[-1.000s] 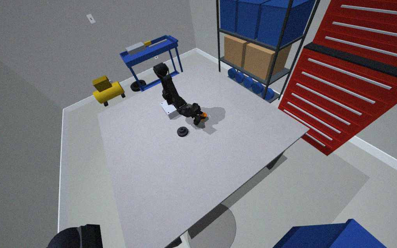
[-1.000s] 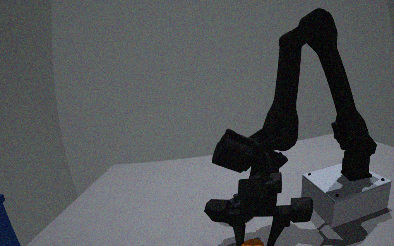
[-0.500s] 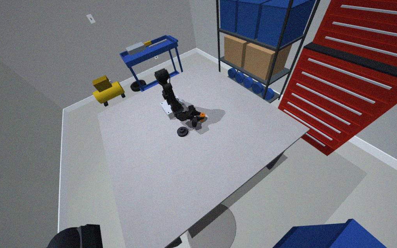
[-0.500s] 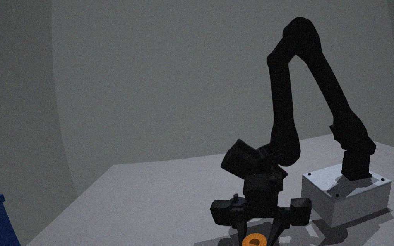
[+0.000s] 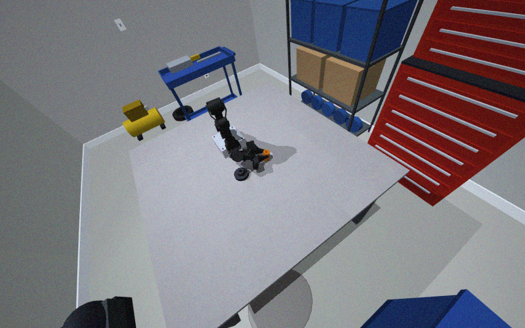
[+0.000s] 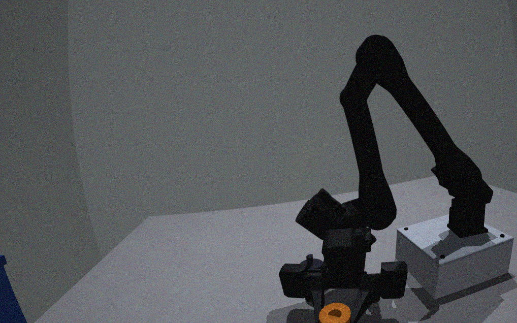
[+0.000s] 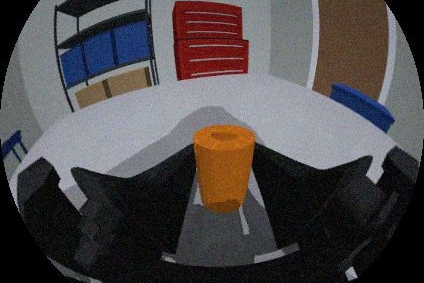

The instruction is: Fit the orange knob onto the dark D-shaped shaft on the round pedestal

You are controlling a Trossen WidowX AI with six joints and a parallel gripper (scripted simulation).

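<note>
Right now my gripper tip is 2 cm to the left of the orange knob and 1 cm above it. Round my gripper tip: dark round pedestal 19 cm to the right, 4 cm ahead, 2 cm below.
</note>
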